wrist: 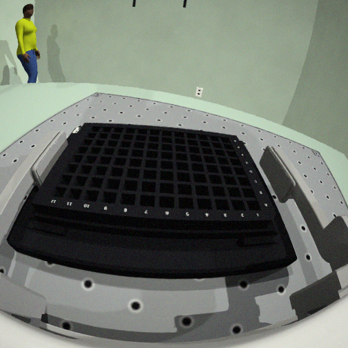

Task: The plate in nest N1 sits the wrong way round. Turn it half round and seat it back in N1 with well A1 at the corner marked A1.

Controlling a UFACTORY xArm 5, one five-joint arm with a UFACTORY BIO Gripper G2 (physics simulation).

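The black plate (156, 172) with square wells sits in the black nest (150, 255) in the middle of the wrist view. Its column numbers run along the near edge, 12 at the left and 1 at the right, and appear upside down. Row letter A is at the near right corner. A small white mark (76, 130) shows by the far left corner; its text is too small to read surely. My gripper (165, 167) is open, one finger pad off the plate's left side and the other off its right side, with gaps and nothing held.
A grey board (135, 305) with rows of holes lies under the nest. A person (27, 37) in a yellow top and blue trousers stands at the far left. A pale green wall with a white socket (199, 92) is behind.
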